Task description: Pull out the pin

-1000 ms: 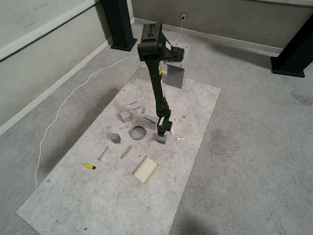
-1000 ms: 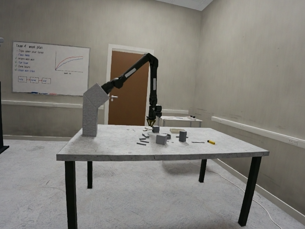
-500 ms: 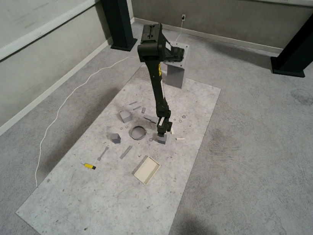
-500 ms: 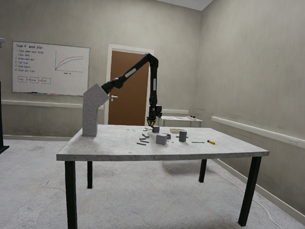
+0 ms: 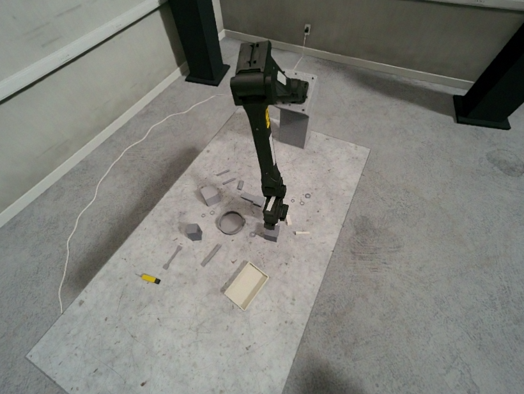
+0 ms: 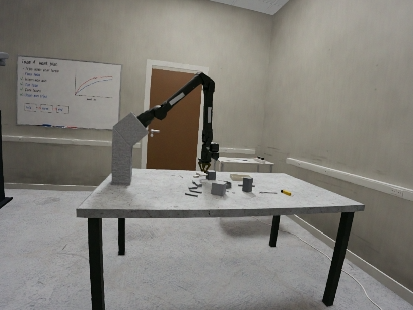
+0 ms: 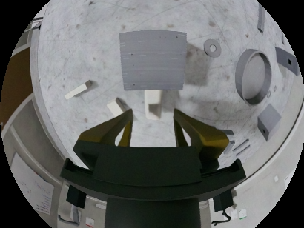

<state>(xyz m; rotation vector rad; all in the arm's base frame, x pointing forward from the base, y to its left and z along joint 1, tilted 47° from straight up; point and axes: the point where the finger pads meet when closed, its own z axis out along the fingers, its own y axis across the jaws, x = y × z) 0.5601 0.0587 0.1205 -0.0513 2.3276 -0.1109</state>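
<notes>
Right now the grey block is 50 mm ahead of my hand and 30 mm below it. Round my hand: round grey dish: 60 mm ahead, 200 mm to the right, 50 mm below; then cream tray: 310 mm ahead, 40 mm to the right, 50 mm below.
</notes>
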